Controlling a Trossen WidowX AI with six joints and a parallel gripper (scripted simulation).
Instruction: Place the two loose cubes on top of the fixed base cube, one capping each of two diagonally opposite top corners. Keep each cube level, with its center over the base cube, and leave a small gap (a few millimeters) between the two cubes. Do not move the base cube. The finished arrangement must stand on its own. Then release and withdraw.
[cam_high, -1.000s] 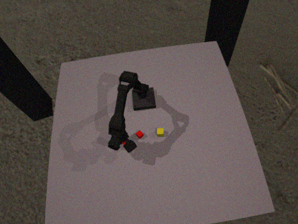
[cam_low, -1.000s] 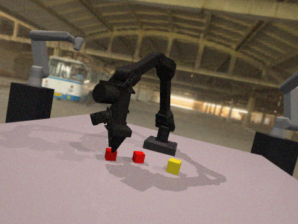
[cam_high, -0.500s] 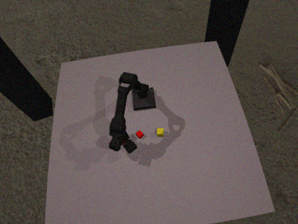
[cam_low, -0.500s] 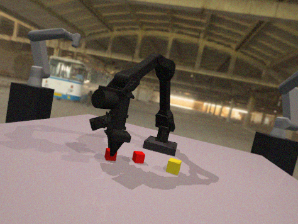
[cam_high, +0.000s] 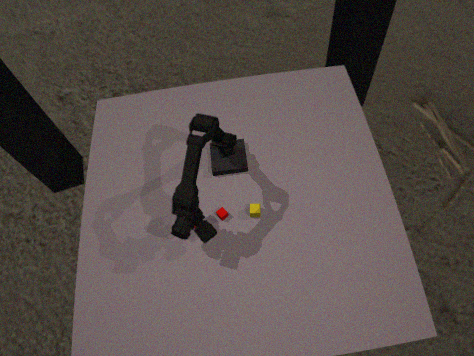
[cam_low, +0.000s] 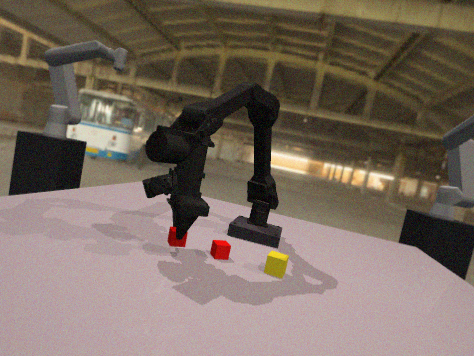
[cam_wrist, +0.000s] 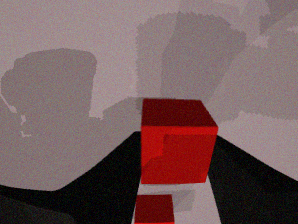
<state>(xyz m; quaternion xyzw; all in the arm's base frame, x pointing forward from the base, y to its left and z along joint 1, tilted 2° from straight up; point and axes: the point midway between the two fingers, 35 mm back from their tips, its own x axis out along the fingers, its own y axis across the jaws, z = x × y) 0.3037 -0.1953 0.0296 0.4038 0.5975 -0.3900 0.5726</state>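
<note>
Right now my gripper tip is 220 mm to the right of the yellow base cube and 20 mm above it. Also, from my gripper tip: red cube 30 mm behind, 100 mm to the left, 20 mm below.
</note>
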